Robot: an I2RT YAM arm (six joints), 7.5 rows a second.
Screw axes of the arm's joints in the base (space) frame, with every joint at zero. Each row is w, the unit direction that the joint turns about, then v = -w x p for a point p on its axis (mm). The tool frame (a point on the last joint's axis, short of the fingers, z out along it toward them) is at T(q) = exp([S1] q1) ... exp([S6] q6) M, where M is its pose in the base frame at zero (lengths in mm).
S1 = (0, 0, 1, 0, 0, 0)
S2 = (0, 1, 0, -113.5, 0, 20)
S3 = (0, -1, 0, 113.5, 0, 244)
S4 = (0, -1, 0, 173.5, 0, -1)
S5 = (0, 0, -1, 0, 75, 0)
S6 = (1, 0, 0, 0, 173.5, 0)
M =
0 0 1 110.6
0 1 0 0
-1 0 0 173.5
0 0 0 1
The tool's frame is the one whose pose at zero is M.
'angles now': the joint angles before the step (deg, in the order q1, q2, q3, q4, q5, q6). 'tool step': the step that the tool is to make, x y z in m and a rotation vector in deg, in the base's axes. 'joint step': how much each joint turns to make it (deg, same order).
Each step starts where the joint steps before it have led.
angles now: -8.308, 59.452, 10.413, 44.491, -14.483, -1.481
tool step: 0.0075, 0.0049, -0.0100, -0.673, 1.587, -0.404
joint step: 2.070, 5.187, -0.016, 3.565, 2.544, -0.651
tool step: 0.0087, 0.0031, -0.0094, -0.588, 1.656, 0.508
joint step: 1.197, 5.573, 0.608, 3.240, 0.775, -0.671
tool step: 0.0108, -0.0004, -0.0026, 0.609, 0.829, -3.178
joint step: 0.727, 4.127, 1.806, 1.623, 3.787, 1.109
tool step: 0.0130, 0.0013, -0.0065, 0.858, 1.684, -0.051
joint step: 0.625, 5.294, 2.190, 1.469, 0.546, 0.846
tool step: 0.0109, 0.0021, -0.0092, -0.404, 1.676, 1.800
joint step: 0.470, 5.152, 1.725, 1.681, -1.207, -0.757
